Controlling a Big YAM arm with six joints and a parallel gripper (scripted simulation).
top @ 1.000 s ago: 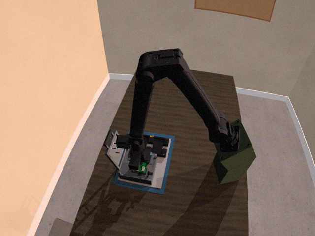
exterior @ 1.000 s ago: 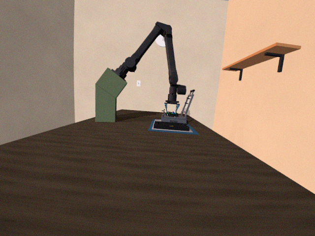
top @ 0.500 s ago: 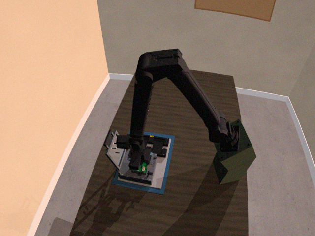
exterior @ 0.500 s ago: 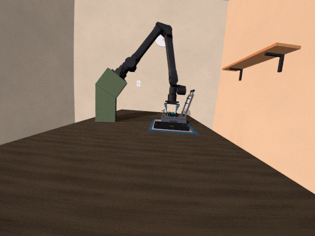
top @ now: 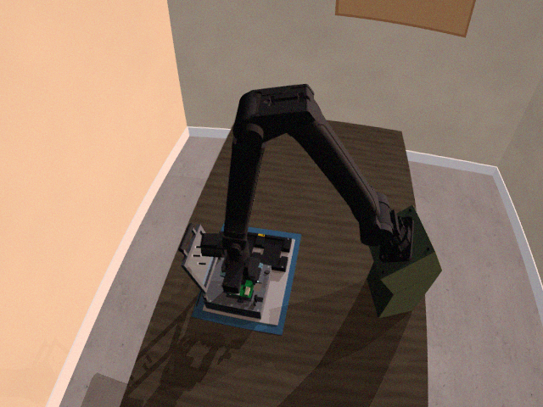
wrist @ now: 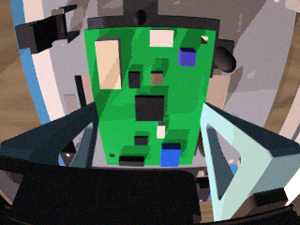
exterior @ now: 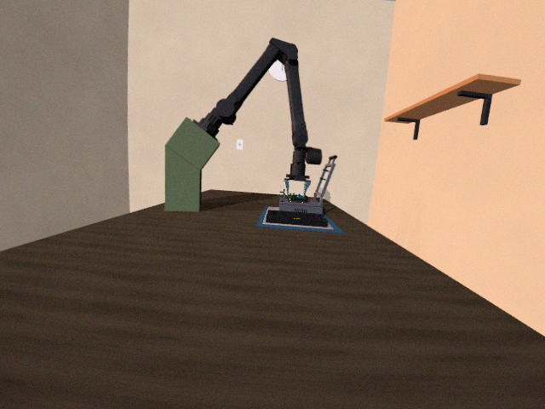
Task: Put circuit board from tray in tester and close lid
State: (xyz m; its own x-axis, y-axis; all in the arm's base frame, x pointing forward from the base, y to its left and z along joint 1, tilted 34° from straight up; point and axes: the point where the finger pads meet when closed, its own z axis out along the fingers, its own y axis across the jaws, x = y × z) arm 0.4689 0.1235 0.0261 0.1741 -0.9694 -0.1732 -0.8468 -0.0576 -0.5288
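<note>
My hand is right at the green circuit board. From my hand the other things lie so: black latch hook (70 mm behind, 50 mm to the left); then tester lid (120 mm ahead, 100 mm above, 30 mm to the left).
</note>
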